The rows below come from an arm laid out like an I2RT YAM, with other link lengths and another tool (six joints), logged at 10 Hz.
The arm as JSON. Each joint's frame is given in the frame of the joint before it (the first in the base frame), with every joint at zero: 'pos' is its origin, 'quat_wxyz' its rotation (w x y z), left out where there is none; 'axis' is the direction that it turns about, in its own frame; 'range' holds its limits. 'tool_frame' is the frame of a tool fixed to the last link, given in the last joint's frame.
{
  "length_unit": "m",
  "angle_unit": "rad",
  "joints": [
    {
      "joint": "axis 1",
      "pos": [
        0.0,
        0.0,
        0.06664
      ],
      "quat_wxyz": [
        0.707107,
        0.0,
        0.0,
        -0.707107
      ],
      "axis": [
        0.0,
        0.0,
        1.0
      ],
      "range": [
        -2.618,
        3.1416
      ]
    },
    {
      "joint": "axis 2",
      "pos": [
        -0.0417,
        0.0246,
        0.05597
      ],
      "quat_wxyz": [
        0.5,
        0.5,
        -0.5,
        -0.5
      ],
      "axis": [
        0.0,
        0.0,
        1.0
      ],
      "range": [
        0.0,
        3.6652
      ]
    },
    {
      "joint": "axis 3",
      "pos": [
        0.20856,
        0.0,
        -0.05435
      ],
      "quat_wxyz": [
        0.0,
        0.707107,
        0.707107,
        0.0
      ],
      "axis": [
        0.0,
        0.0,
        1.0
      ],
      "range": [
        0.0,
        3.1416
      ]
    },
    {
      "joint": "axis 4",
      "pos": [
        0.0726,
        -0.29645,
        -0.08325
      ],
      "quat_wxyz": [
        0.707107,
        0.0,
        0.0,
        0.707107
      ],
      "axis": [
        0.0,
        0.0,
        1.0
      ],
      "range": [
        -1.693,
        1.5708
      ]
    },
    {
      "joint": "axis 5",
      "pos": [
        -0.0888,
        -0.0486,
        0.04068
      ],
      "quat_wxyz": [
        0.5,
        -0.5,
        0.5,
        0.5
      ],
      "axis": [
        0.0,
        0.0,
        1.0
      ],
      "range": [
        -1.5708,
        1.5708
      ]
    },
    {
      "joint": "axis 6",
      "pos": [
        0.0,
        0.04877,
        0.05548
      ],
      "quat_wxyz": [
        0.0,
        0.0,
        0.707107,
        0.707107
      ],
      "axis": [
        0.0,
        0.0,
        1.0
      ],
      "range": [
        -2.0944,
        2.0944
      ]
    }
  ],
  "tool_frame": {
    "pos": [
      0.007,
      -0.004,
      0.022
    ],
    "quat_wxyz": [
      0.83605,
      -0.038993,
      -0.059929,
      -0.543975
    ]
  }
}
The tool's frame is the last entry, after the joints.
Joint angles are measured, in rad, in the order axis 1, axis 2, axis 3, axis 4, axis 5, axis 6. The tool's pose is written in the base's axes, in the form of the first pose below.
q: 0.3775, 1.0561, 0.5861, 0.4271, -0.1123, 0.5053
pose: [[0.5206 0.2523 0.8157], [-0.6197 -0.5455 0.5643], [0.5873 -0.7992 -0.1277]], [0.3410 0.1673 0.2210]
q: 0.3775, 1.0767, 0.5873, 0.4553, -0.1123, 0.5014
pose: [[0.5148 0.2603 0.8168], [-0.6195 -0.5456 0.5644], [0.5926 -0.7966 -0.1196]], [0.3433 0.1682 0.2188]
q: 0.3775, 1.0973, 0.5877, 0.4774, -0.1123, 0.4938
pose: [[0.5118 0.2647 0.8173], [-0.6158 -0.5503 0.5639], [0.5990 -0.7919 -0.1186]], [0.3454 0.1691 0.2152]
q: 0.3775, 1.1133, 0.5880, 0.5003, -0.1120, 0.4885
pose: [[0.5062 0.2719 0.8185], [-0.6147 -0.5520 0.5635], [0.6050 -0.7883 -0.1123]], [0.3471 0.1697 0.2132]
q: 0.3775, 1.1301, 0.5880, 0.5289, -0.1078, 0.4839
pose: [[0.4956 0.2800 0.8222], [-0.6168 -0.5529 0.5601], [0.6114 -0.7848 -0.1014]], [0.3488 0.1701 0.2118]
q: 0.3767, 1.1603, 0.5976, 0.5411, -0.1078, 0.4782
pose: [[0.4984 0.2755 0.8220], [-0.6122 -0.5595 0.5587], [0.6139 -0.7817 -0.1102]], [0.3524 0.1712 0.2071]
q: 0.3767, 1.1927, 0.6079, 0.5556, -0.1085, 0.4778
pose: [[0.5030 0.2705 0.8208], [-0.6099 -0.5618 0.5589], [0.6123 -0.7818 -0.1176]], [0.3561 0.1727 0.2021]
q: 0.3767, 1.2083, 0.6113, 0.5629, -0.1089, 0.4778
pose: [[0.5061 0.2672 0.8201], [-0.6086 -0.5631 0.5591], [0.6111 -0.7820 -0.1223]], [0.3577 0.1733 0.1990]
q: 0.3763, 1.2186, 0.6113, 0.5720, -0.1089, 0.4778
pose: [[0.5065 0.2661 0.8201], [-0.6086 -0.5635 0.5587], [0.6108 -0.7821 -0.1235]], [0.3585 0.1735 0.1966]
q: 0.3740, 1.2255, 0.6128, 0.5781, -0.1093, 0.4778
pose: [[0.5049 0.2655 0.8213], [-0.6097 -0.5638 0.5571], [0.6110 -0.7821 -0.1228]], [0.3597 0.1730 0.1957]
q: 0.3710, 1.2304, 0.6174, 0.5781, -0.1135, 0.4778
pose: [[0.5059 0.2660 0.8206], [-0.6091 -0.5635 0.5581], [0.6108 -0.7822 -0.1230]], [0.3609 0.1725 0.1959]
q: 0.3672, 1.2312, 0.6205, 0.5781, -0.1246, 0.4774
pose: [[0.5090 0.2718 0.8167], [-0.6059 -0.5608 0.5642], [0.6114 -0.7820 -0.1208]], [0.3617 0.1720 0.1970]
